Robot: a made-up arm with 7 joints. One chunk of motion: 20 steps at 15 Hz.
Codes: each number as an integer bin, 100 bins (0 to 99) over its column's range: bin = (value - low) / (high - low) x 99, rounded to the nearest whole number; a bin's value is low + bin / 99 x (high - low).
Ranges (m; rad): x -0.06..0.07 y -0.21..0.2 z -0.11..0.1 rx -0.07..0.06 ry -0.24..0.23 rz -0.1..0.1
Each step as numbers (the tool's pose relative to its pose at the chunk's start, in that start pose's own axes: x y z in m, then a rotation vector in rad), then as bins.
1 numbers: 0.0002 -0.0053 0.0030 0.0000 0.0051 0.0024
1 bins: 46 49 53 53 52 51
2 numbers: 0.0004 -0.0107 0.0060 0.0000 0.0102 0.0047
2 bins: 46 48 55 53 53 52
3 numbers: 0.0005 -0.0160 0.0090 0.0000 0.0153 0.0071
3 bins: 46 47 56 53 54 53
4 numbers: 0.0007 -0.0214 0.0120 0.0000 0.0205 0.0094
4 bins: 46 46 58 53 55 54
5 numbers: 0.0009 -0.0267 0.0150 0.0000 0.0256 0.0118
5 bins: 46 44 59 53 56 55
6 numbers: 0.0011 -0.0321 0.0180 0.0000 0.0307 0.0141
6 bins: 47 43 60 53 57 56
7 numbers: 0.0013 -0.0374 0.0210 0.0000 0.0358 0.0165
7 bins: 47 42 62 53 58 58
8 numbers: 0.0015 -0.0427 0.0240 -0.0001 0.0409 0.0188
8 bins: 47 40 63 53 59 59
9 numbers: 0.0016 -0.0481 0.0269 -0.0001 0.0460 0.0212
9 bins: 47 39 65 53 60 60
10 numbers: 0.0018 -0.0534 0.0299 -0.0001 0.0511 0.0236
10 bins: 47 38 66 53 61 61
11 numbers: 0.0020 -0.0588 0.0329 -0.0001 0.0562 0.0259
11 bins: 47 37 67 53 62 62
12 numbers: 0.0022 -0.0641 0.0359 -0.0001 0.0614 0.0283
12 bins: 47 35 69 53 63 64
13 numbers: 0.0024 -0.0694 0.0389 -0.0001 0.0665 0.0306
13 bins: 48 34 70 53 65 65
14 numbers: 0.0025 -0.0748 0.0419 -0.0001 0.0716 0.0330
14 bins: 48 33 72 53 66 66
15 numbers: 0.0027 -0.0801 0.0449 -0.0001 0.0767 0.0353
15 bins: 48 31 73 53 67 67
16 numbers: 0.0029 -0.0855 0.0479 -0.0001 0.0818 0.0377
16 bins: 48 30 74 53 68 68
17 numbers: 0.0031 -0.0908 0.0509 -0.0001 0.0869 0.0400
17 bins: 48 29 76 53 69 69
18 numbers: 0.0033 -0.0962 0.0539 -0.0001 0.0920 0.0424
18 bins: 48 27 77 53 70 70
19 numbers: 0.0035 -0.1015 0.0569 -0.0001 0.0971 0.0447
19 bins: 48 26 79 53 71 72
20 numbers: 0.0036 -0.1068 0.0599 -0.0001 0.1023 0.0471
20 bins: 48 25 80 53 72 73
